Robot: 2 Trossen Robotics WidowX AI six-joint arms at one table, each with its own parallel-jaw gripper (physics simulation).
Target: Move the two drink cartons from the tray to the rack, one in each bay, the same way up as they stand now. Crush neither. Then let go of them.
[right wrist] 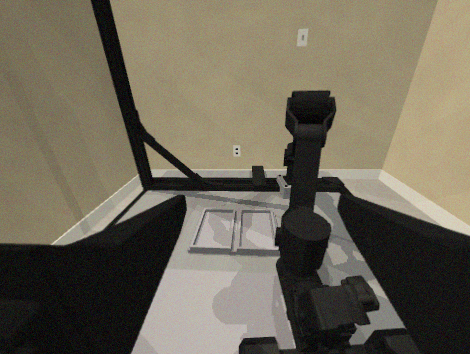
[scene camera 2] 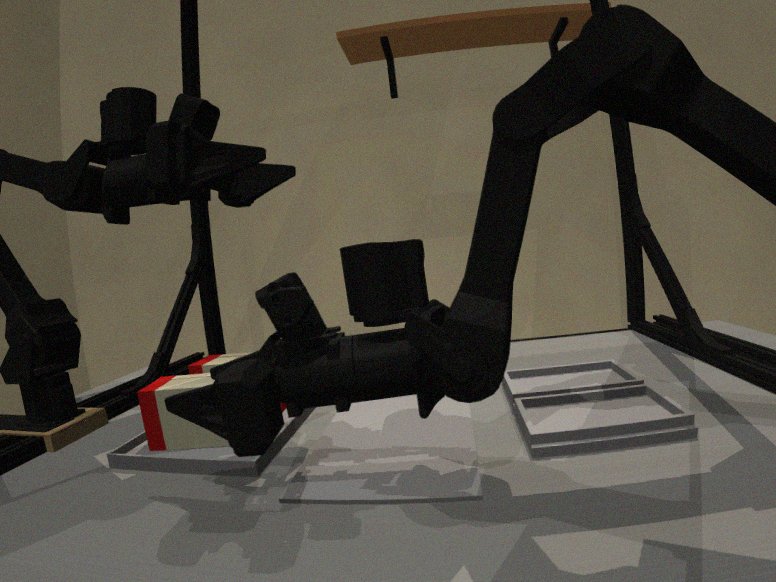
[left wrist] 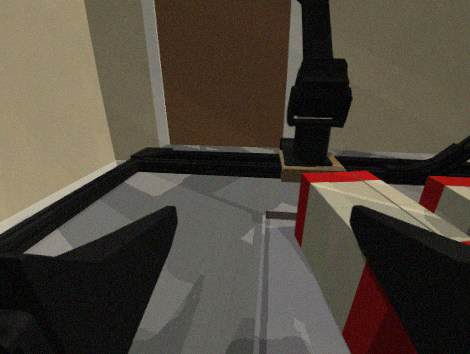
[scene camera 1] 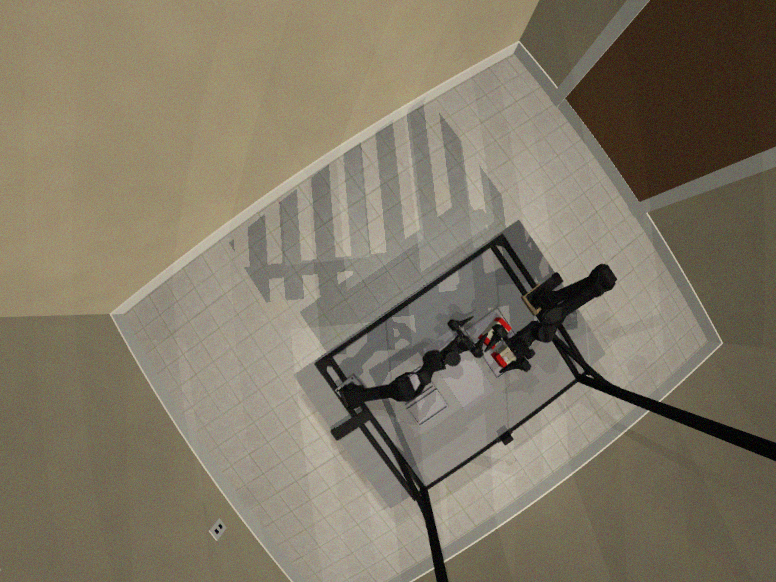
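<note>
Two cream cartons with red ends sit side by side on the grey tray. The near carton is partly hidden by my left gripper, which is open low at it. One left finger is on the carton's near side. The other overlaps the carton's top in the left wrist view; its exact place against the carton is unclear. The far carton stands behind. My right gripper is open and high above the tray area. The two-bay rack is empty.
A pale flat mat lies between tray and rack. The left arm reaches over the table to the tray. Black frame posts stand at the table's edge, and a wooden shelf hangs on the wall.
</note>
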